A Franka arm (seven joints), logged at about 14 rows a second.
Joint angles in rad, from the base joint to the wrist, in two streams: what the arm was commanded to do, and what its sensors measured. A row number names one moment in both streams.
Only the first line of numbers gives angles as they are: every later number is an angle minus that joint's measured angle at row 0.
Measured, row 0: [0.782 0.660 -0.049 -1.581 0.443 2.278 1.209]
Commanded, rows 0 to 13: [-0.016 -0.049 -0.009 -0.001 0.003 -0.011 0.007]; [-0.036 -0.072 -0.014 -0.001 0.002 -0.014 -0.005]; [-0.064 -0.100 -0.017 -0.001 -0.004 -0.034 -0.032]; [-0.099 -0.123 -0.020 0.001 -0.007 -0.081 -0.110]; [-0.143 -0.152 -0.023 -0.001 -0.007 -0.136 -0.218]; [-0.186 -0.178 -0.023 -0.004 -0.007 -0.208 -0.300]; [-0.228 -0.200 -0.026 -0.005 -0.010 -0.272 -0.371]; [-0.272 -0.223 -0.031 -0.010 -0.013 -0.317 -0.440]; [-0.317 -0.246 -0.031 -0.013 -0.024 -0.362 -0.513]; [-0.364 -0.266 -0.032 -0.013 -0.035 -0.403 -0.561]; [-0.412 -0.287 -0.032 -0.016 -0.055 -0.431 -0.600]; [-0.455 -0.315 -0.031 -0.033 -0.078 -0.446 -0.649]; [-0.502 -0.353 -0.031 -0.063 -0.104 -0.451 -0.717]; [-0.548 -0.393 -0.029 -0.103 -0.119 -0.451 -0.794]
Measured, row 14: [-0.469 -0.287 -0.052 0.003 -0.084 -0.451 -0.684]
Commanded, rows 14 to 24: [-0.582 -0.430 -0.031 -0.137 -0.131 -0.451 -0.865]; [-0.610 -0.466 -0.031 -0.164 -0.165 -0.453 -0.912]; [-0.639 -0.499 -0.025 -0.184 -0.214 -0.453 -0.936]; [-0.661 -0.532 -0.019 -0.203 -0.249 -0.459 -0.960]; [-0.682 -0.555 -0.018 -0.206 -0.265 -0.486 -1.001]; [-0.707 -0.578 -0.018 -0.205 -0.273 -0.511 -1.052]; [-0.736 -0.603 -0.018 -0.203 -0.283 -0.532 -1.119]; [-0.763 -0.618 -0.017 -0.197 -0.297 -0.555 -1.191]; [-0.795 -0.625 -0.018 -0.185 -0.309 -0.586 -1.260]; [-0.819 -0.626 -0.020 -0.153 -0.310 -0.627 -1.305]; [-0.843 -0.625 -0.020 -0.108 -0.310 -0.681 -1.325]
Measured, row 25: [-0.785 -0.607 -0.045 -0.150 -0.290 -0.613 -1.261]
